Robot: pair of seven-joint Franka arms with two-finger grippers.
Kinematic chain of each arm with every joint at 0, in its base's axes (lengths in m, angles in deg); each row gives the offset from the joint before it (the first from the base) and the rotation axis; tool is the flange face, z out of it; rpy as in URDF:
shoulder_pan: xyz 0 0 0.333 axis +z
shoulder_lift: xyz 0 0 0 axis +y
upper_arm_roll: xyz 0 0 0.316 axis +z
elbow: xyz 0.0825 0 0 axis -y
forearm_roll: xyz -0.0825 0 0.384 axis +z
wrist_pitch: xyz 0 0 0 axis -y
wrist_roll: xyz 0.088 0 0 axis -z
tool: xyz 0 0 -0.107 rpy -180 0 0
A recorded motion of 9 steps. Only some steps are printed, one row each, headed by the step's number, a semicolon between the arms.
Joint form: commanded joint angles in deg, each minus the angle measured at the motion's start. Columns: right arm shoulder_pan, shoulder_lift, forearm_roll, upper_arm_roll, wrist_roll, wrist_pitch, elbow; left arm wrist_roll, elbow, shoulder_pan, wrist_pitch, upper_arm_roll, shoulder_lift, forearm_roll.
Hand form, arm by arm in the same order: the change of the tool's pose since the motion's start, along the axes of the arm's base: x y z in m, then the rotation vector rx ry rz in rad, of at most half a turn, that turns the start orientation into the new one. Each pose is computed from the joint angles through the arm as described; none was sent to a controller.
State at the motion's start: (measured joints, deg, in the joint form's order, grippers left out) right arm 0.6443 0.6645 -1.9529 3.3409 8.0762 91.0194 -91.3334; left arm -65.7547 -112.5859 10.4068 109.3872 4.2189 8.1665 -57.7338
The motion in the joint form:
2: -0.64 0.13 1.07 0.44 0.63 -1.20 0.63; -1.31 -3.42 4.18 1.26 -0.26 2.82 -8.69
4: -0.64 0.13 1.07 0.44 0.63 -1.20 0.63; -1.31 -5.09 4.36 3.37 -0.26 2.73 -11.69
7: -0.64 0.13 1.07 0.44 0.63 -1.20 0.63; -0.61 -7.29 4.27 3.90 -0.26 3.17 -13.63
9: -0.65 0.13 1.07 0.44 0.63 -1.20 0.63; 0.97 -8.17 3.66 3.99 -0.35 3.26 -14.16
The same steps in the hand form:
2: -0.0012 -0.0002 0.0021 0.0178 0.0132 -0.0156; -0.0105 0.0355 -0.0473 -0.1418 0.0790 0.1825
4: -0.0012 -0.0002 0.0021 0.0178 0.0132 -0.0156; -0.0144 0.0392 -0.0566 -0.1674 0.0825 0.2443
7: -0.0012 -0.0002 0.0021 0.0178 0.0132 -0.0156; -0.0225 0.0361 -0.0760 -0.1932 0.1084 0.2665
9: -0.0012 -0.0003 0.0021 0.0178 0.0132 -0.0157; -0.0248 0.0282 -0.0829 -0.1939 0.1022 0.2474

